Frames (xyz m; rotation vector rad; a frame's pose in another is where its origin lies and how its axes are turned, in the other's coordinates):
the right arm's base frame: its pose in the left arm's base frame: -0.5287 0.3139 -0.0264 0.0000 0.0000 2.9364
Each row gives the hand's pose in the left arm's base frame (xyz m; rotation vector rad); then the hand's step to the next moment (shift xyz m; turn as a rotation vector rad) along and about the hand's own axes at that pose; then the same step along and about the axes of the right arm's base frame.
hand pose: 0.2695 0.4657 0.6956 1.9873 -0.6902 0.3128
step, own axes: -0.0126 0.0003 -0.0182 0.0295 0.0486 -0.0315
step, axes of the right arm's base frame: 0.0130 -0.0176 0.0031 0.0026 0.0011 0.0649
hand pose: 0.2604 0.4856 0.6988 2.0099 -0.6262 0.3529
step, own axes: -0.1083 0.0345 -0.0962 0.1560 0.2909 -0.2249
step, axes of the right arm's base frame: 0.1263 -0.0765 0.0195 0.0394 -0.0269 0.3966
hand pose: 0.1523 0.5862 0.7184 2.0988 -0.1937 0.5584
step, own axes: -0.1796 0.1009 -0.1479 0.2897 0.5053 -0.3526
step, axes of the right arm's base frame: 0.2457 -0.0019 0.0627 0.0343 -0.0232 0.6796
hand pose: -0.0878 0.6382 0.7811 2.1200 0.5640 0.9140
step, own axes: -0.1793 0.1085 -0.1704 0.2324 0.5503 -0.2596
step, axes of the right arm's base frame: 0.2085 0.1479 0.0872 -0.0243 0.0740 0.6467
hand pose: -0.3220 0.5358 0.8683 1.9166 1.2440 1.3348
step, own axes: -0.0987 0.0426 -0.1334 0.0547 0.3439 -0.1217
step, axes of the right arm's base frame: 0.0880 0.1410 0.0415 -0.0573 0.1147 0.3459
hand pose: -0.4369 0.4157 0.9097 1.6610 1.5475 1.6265
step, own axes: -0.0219 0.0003 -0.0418 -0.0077 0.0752 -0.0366
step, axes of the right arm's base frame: 0.0223 0.0416 0.0015 -0.0132 0.0461 0.0690
